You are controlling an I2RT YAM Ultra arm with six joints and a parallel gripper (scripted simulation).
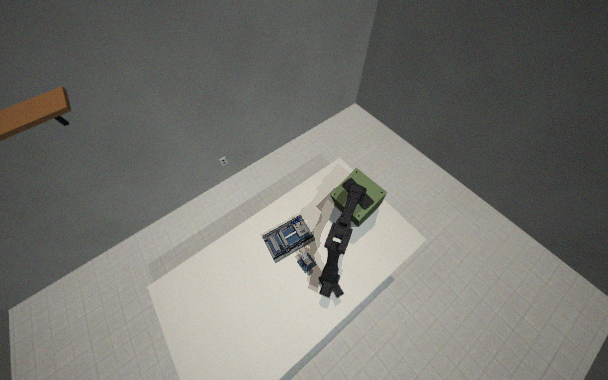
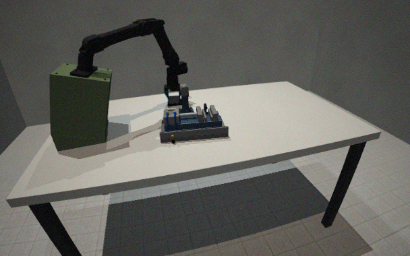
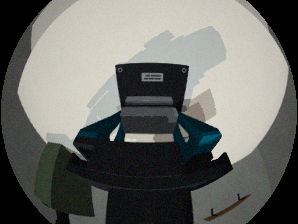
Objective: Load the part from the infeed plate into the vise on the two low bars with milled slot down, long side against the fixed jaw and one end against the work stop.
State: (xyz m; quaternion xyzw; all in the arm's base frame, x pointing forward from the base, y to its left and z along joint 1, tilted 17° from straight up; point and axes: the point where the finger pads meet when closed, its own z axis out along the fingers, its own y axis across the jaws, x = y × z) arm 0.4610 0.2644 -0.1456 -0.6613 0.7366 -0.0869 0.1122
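The black infeed plate is 20 mm to the left of my hand, 20 mm below it and 10 mm ahead of it. Round my hand: grey block part: 10 mm to the left; then cylinder rod: 350 mm to the right, 50 mm above, 40 mm ahead; then air cylinder: 340 mm to the right, 50 mm above, 40 mm behind.
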